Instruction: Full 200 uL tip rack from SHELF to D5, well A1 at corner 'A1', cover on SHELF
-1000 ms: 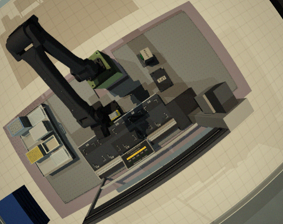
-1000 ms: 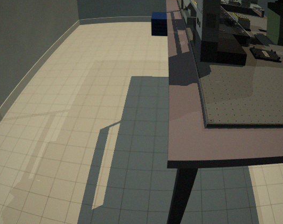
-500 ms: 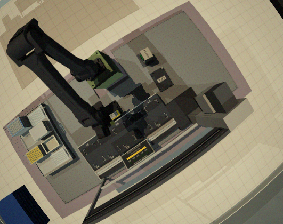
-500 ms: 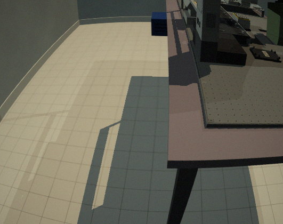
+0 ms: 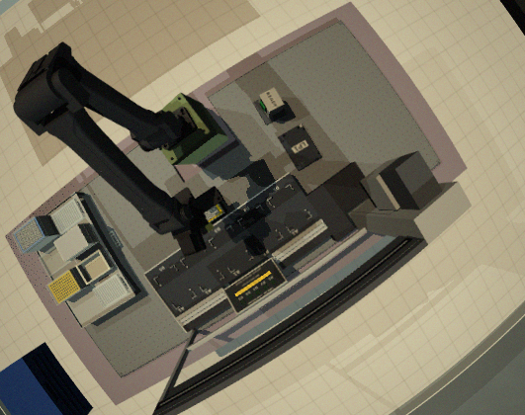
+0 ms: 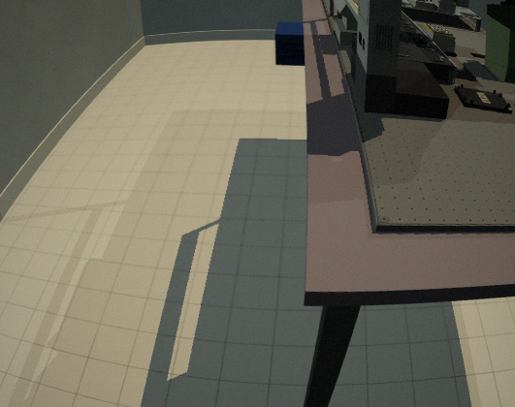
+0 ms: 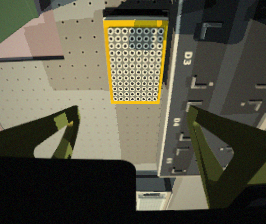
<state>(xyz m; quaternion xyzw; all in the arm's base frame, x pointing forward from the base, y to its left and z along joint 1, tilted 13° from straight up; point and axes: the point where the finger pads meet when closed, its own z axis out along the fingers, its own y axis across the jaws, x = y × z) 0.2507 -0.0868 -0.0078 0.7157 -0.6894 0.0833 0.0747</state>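
Now: the yellow tip rack 10 mm to the left of my hand and 130 mm below it. Also, from my hand: shelf label (90 mm behind, 360 mm to the right, 180 mm below); ready key box (200 mm behind, 380 mm to the left, 120 mm below); RG nest (180 mm below).
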